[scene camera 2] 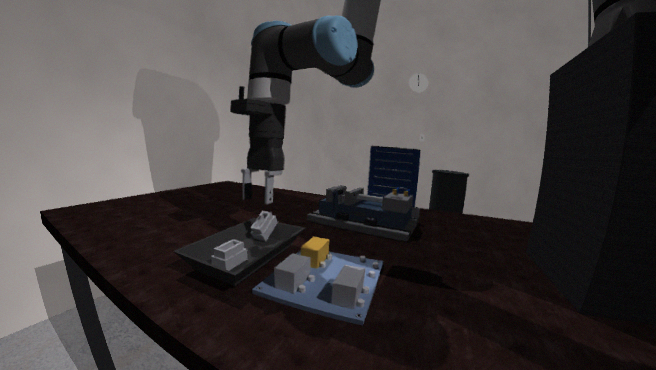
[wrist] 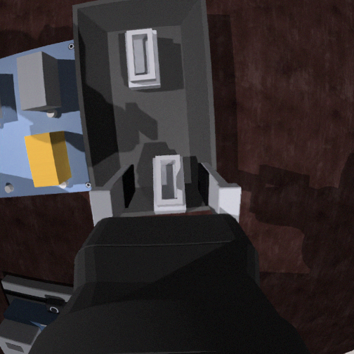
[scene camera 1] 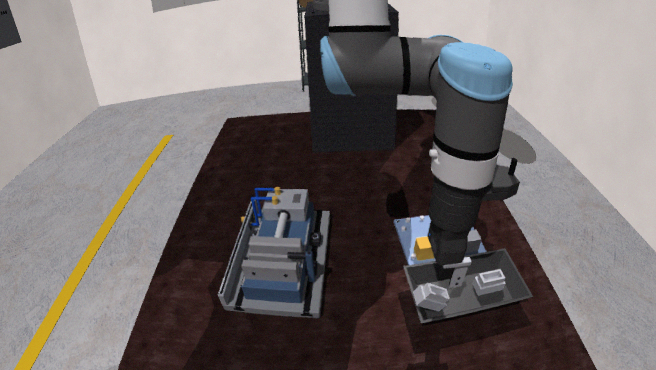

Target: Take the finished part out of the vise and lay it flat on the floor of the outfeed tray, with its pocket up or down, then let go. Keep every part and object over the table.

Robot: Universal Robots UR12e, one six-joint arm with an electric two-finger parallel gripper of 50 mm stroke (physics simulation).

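Frame: origin at the arm's base, x left, y back, z up, level; metres.
Seen in the pictures: gripper, fingertip midpoint: [scene camera 2: 257, 201] [scene camera 1: 450, 273]; arm's base at its link origin: [scene camera 2: 645, 53].
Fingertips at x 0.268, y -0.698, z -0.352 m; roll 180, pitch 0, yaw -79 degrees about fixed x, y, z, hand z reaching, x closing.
Pixels of each thing's top centre, then the offset from my fingertips to it.
- light grey pocketed part at its top centre: [scene camera 1: 435, 286] [scene camera 2: 263, 212] dx -0.023, dy -0.007, dz -0.031 m
- second pocketed part at its top centre: [scene camera 2: 229, 245] [scene camera 1: 492, 275] dx +0.105, dy +0.044, dz -0.056 m
- grey vise at its top centre: [scene camera 1: 275, 225] [scene camera 2: 367, 190] dx -0.335, dy +0.094, dz -0.004 m
- blue plate at its top centre: [scene camera 2: 326, 275] [scene camera 1: 441, 238] dx +0.012, dy +0.190, dz -0.095 m
- yellow block at its top centre: [scene camera 2: 315, 243] [scene camera 1: 430, 241] dx -0.021, dy +0.140, dz -0.059 m
My gripper [scene camera 1: 451, 280] [scene camera 2: 258, 200] [wrist: 165, 176] is open and empty, pointing down above the near-left end of the dark grey outfeed tray [scene camera 1: 465, 306] [scene camera 2: 287, 239] [wrist: 196, 90]. Below and between its fingers in the wrist view, a light grey pocketed part [scene camera 1: 431, 296] [scene camera 2: 263, 226] [wrist: 158, 186] leans tilted against the tray's end wall. A second pocketed part [scene camera 1: 490, 284] [scene camera 2: 230, 259] [wrist: 145, 78] lies flat on the tray floor towards the other end, pocket up. The blue and grey vise [scene camera 1: 274, 272] [scene camera 2: 367, 212] [wrist: 30, 310] shows no part between its jaws in the scene views.
A blue plate [scene camera 1: 407, 232] [scene camera 2: 320, 295] [wrist: 15, 150] beside the tray bears a yellow block [scene camera 1: 423, 248] [scene camera 2: 315, 251] [wrist: 47, 160], grey blocks and small pegs. The vise stands across the table from the tray. The dark robot pedestal [scene camera 1: 352, 122] [scene camera 2: 590, 175] stands at the table's back.
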